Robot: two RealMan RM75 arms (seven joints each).
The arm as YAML. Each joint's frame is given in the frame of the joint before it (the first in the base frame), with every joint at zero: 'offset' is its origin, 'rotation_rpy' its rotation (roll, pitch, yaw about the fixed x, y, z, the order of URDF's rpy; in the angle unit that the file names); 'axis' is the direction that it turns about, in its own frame. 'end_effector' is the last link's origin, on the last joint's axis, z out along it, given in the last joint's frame.
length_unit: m
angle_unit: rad
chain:
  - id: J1
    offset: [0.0, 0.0, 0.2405]
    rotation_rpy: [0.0, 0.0, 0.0]
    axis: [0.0, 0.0, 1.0]
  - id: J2
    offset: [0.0, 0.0, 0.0]
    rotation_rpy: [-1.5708, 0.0, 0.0]
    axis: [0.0, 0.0, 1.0]
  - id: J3
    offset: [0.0, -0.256, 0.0]
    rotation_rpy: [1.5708, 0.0, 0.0]
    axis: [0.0, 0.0, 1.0]
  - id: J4
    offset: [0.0, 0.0, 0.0]
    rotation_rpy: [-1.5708, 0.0, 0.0]
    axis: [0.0, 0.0, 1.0]
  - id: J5
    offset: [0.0, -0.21, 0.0]
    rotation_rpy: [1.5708, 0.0, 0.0]
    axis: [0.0, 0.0, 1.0]
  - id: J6
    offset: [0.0, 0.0, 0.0]
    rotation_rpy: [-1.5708, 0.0, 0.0]
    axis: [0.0, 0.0, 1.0]
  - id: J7
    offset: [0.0, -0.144, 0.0]
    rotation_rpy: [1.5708, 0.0, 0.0]
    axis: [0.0, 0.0, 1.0]
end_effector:
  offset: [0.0, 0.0, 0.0]
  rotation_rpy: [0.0, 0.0, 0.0]
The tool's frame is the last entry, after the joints.
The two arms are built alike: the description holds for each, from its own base.
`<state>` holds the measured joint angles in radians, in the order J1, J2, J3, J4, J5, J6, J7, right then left.
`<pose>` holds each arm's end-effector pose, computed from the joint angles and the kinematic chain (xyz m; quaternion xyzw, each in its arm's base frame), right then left.
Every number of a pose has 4 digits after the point. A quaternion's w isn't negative.
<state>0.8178 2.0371 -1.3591 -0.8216 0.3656 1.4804 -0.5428 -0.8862 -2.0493 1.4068 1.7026 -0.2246 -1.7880 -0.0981</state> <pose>0.2390 0.3738 -0.0182 -0.8486 0.3943 -0.3193 0.1498 -0.0538 0.3788 0.0718 -0.8106 -0.4104 0.1172 0.4010</pose>
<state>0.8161 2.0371 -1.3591 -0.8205 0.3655 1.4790 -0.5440 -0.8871 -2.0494 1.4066 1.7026 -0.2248 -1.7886 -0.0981</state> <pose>0.2399 0.3735 -0.0183 -0.8484 0.3947 -0.3194 0.1496 -0.0535 0.3788 0.0718 -0.8107 -0.4102 0.1171 0.4009</pose>
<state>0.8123 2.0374 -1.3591 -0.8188 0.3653 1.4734 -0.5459 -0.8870 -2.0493 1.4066 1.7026 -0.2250 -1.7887 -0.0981</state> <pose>0.2415 0.3731 -0.0186 -0.8484 0.3951 -0.3188 0.1503 -0.0535 0.3788 0.0718 -0.8107 -0.4103 0.1172 0.4008</pose>
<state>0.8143 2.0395 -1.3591 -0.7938 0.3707 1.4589 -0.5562 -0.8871 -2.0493 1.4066 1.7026 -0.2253 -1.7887 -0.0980</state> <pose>0.2447 0.3716 -0.0222 -0.8490 0.3955 -0.3189 0.1450 -0.0534 0.3788 0.0717 -0.8108 -0.4102 0.1172 0.4007</pose>
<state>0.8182 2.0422 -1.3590 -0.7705 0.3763 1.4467 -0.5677 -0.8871 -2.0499 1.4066 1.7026 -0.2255 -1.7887 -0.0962</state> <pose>0.2468 0.3702 -0.0259 -0.8505 0.3945 -0.3190 0.1391 -0.0534 0.3787 0.0715 -0.8114 -0.4095 0.1174 0.4002</pose>
